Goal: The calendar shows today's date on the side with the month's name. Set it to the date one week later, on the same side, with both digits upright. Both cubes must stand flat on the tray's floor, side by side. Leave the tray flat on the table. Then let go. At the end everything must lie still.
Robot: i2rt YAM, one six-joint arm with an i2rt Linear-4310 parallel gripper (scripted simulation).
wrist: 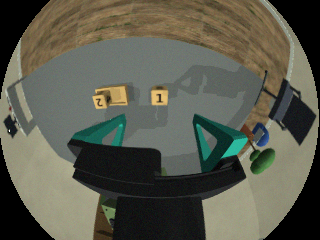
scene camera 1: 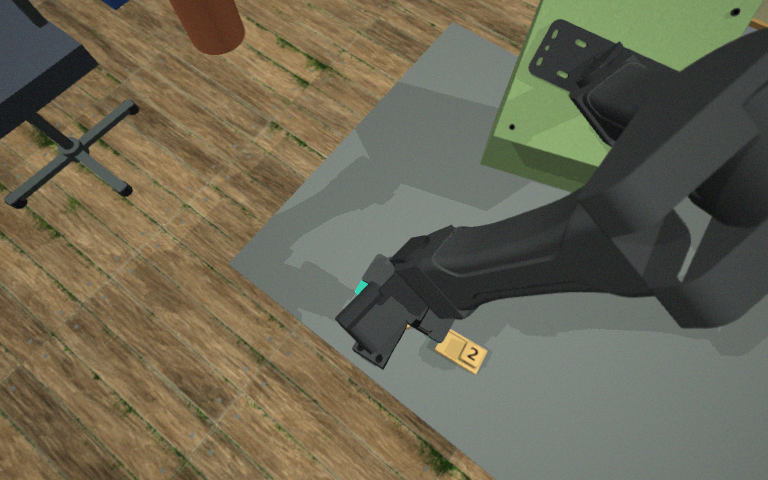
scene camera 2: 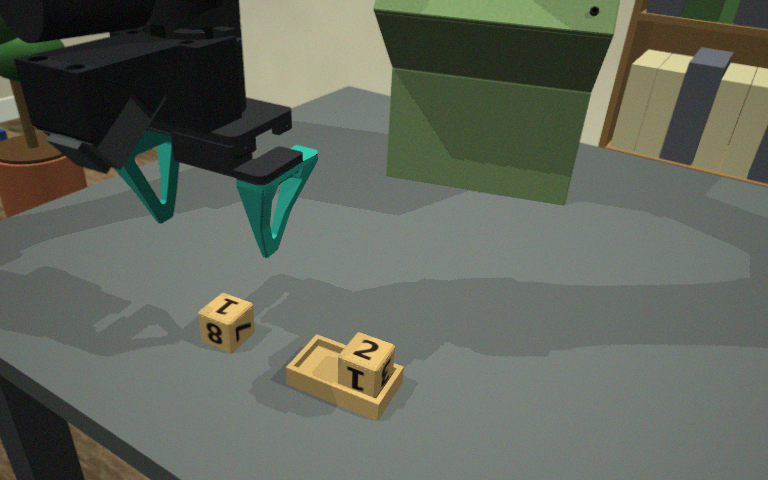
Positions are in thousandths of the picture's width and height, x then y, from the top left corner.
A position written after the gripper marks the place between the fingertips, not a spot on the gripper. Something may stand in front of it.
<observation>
In view: the gripper (scene camera 2: 282,493), a cube (scene camera 2: 296,672), a cube (scene camera 2: 476,761) and a tray (scene camera 2: 417,743).
The tray also shows in scene camera 1 (scene camera 1: 588,724). The gripper also shows in the wrist view (wrist: 498,490) and in scene camera 1 (scene camera 1: 529,643).
</observation>
